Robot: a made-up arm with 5 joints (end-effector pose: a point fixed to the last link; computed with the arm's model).
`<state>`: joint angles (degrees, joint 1 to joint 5).
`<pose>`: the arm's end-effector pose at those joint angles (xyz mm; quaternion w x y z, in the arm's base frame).
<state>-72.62 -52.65 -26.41 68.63 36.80</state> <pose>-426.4 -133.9 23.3 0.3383 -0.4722 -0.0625 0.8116</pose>
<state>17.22 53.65 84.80 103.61 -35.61</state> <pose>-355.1 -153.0 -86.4 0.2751 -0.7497 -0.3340 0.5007</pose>
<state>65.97 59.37 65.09 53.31 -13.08</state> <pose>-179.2 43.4 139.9 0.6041 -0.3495 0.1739 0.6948</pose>
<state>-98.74 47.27 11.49 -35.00 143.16</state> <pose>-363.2 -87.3 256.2 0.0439 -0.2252 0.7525 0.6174</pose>
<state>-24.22 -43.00 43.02 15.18 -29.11</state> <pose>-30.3 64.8 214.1 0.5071 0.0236 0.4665 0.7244</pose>
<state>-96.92 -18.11 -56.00 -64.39 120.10</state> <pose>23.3 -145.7 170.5 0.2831 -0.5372 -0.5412 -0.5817</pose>
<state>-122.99 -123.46 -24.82 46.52 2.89</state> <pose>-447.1 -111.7 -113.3 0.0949 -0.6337 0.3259 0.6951</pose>
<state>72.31 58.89 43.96 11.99 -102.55</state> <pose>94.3 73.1 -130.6 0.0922 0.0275 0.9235 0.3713</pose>
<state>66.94 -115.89 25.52 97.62 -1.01</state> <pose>116.4 -235.7 -30.6 0.3684 0.8206 0.2882 0.3284</pose>
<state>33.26 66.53 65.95 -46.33 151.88</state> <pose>72.4 45.4 151.3 0.5222 -0.2216 -0.6585 -0.4945</pose>
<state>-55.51 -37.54 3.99 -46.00 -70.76</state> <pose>147.8 -16.7 17.1 0.4706 0.1331 0.8063 0.3328</pose>
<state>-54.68 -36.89 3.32 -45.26 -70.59</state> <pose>148.0 -16.6 16.2 0.4725 0.1285 0.8077 0.3285</pose>
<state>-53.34 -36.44 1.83 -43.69 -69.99</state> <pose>146.7 -14.7 10.3 0.4736 0.1158 0.8129 0.3184</pose>
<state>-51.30 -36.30 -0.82 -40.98 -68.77</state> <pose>142.7 -10.5 -3.0 0.4725 0.0915 0.8234 0.3005</pose>
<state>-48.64 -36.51 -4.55 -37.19 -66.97</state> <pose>134.7 -4.3 -24.4 0.4662 0.0556 0.8385 0.2765</pose>
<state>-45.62 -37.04 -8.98 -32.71 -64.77</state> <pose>121.8 2.3 -52.2 0.4524 0.0113 0.8557 0.2508</pose>
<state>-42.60 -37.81 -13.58 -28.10 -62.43</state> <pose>104.2 7.8 -82.8 0.4314 -0.0355 0.8722 0.2278</pose>
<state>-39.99 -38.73 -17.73 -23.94 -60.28</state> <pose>84.2 11.3 -111.1 0.4064 -0.0781 0.8856 0.2109</pose>
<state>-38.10 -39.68 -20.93 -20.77 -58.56</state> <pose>65.6 13.0 -132.9 0.3833 -0.1110 0.8947 0.2006</pose>
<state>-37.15 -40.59 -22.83 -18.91 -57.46</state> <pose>52.5 13.8 -146.2 0.3672 -0.1311 0.8997 0.1962</pose>
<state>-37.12 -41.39 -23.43 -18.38 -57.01</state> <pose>46.5 14.5 -151.2 0.3606 -0.1387 0.9014 0.1957</pose>
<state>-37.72 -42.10 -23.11 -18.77 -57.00</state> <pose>46.0 15.4 -150.8 0.3609 -0.1375 0.9010 0.1976</pose>
